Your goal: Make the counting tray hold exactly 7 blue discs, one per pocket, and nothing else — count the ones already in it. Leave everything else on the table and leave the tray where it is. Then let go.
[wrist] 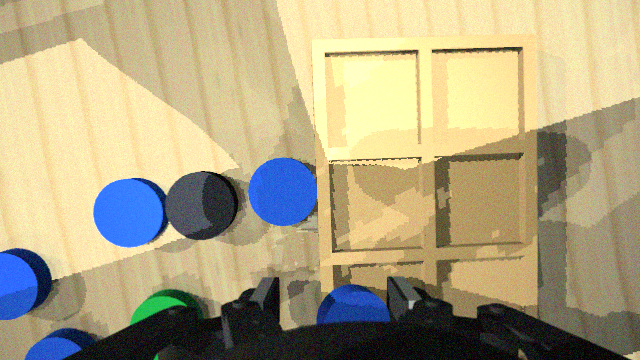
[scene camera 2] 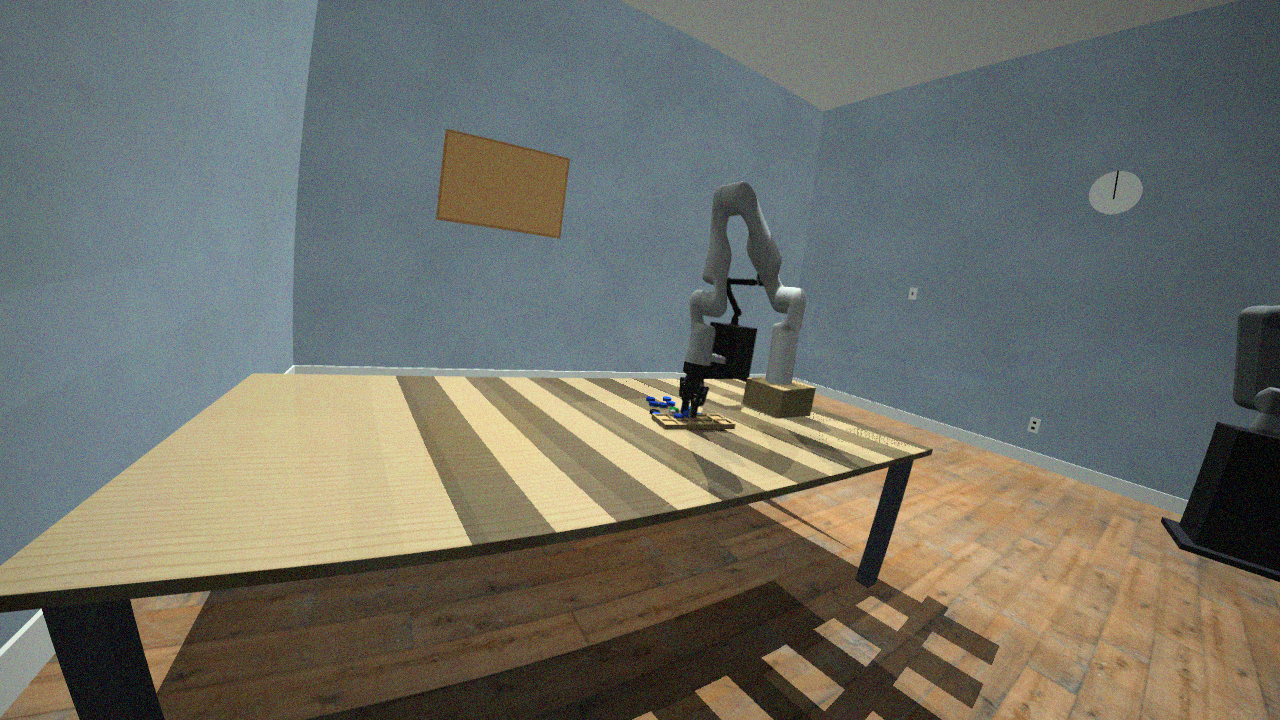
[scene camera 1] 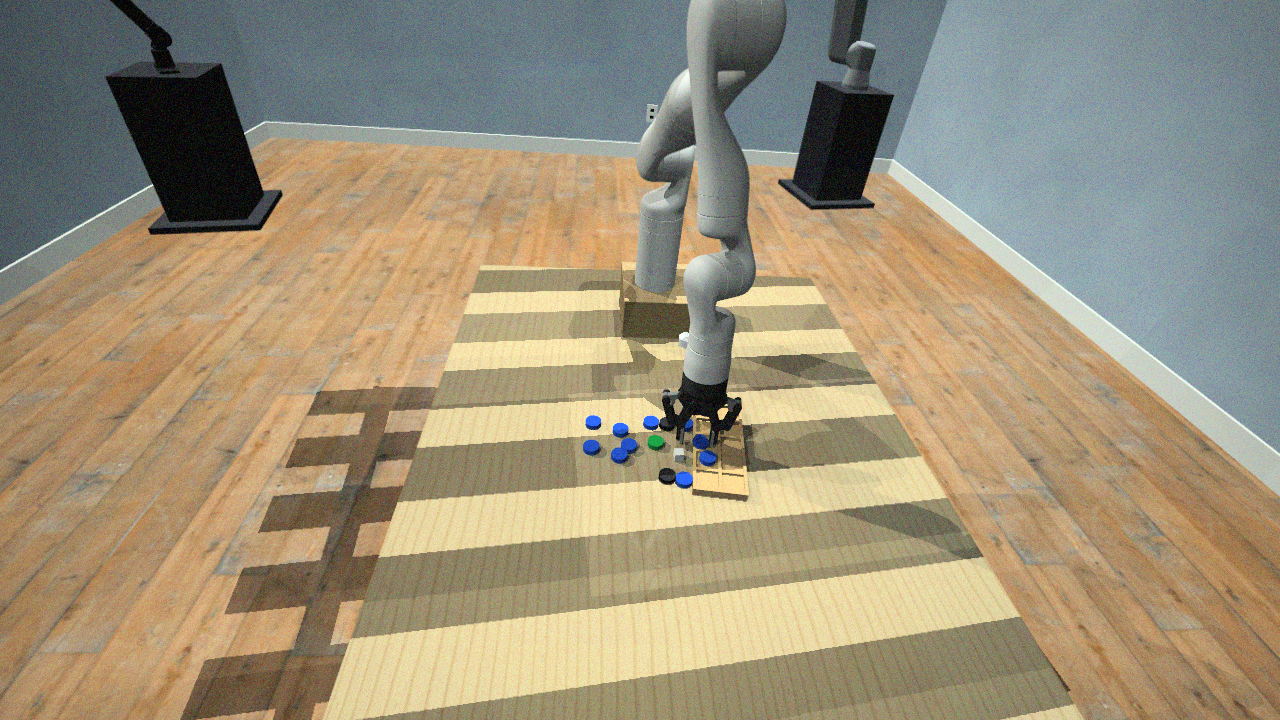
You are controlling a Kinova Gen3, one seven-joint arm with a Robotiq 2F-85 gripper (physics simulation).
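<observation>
The wooden counting tray (scene camera 1: 723, 490) (wrist: 425, 103) (scene camera 2: 706, 422) lies on the striped table, with two columns of square pockets. My gripper (scene camera 1: 703, 432) (wrist: 333, 299) (scene camera 2: 689, 405) hangs low over the tray's far end, open. A blue disc (wrist: 353, 308) lies between the open fingers in a left-column pocket, and the fingers do not grip it. Scene camera 1 shows two blue discs (scene camera 1: 706, 457) (scene camera 1: 700, 440) in the tray's left column. The pockets in front are empty. Another blue disc (wrist: 282, 191) (scene camera 1: 683, 479) lies on the table against the tray's left side.
Left of the tray lie a black disc (wrist: 201, 205) (scene camera 1: 666, 475), a green disc (wrist: 163, 304) (scene camera 1: 656, 442), a small white cube (scene camera 1: 679, 455) and several loose blue discs (wrist: 128, 212) (scene camera 1: 593, 422). The arm's wooden base block (scene camera 1: 652, 313) stands behind.
</observation>
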